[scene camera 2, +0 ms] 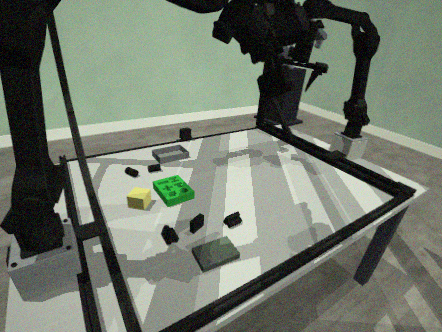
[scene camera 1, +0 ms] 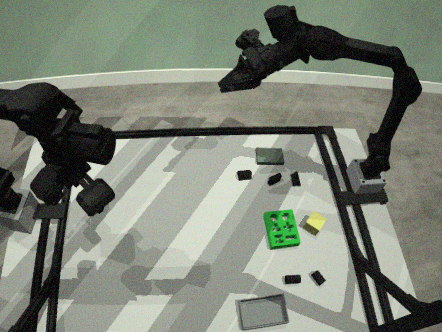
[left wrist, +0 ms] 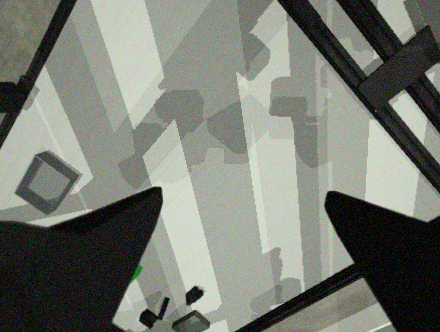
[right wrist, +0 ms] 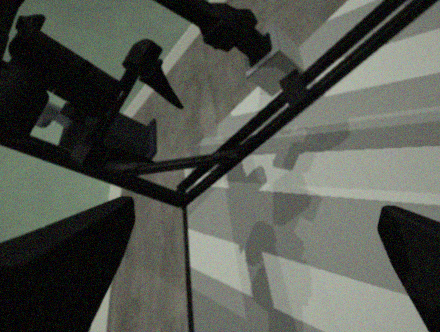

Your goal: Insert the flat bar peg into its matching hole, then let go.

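Observation:
A green board with shaped holes [scene camera 1: 282,229] [scene camera 2: 173,190] lies on the table; a sliver shows in the left wrist view [left wrist: 137,273]. What looks like the flat bar peg [scene camera 1: 274,179] [scene camera 2: 197,223] [left wrist: 164,307] is a thin black piece between two other black pegs; its exact shape is hard to tell. It lies apart from the board. My left gripper [scene camera 1: 71,191] [left wrist: 243,196] is open and empty, high above the table, far from the pegs. My right gripper [scene camera 1: 221,87] [right wrist: 255,213] is open and empty, high past the table's far edge in scene camera 1.
A yellow block [scene camera 1: 315,223] [scene camera 2: 139,198] stands beside the board. Two black pegs [scene camera 1: 292,279] [scene camera 1: 318,278] lie near the open grey tray [scene camera 1: 240,316] [scene camera 2: 170,159]. A flat grey-green slab [scene camera 1: 269,156] [scene camera 2: 216,253] lies near the other three pegs. Black rails [scene camera 1: 220,131] edge the table.

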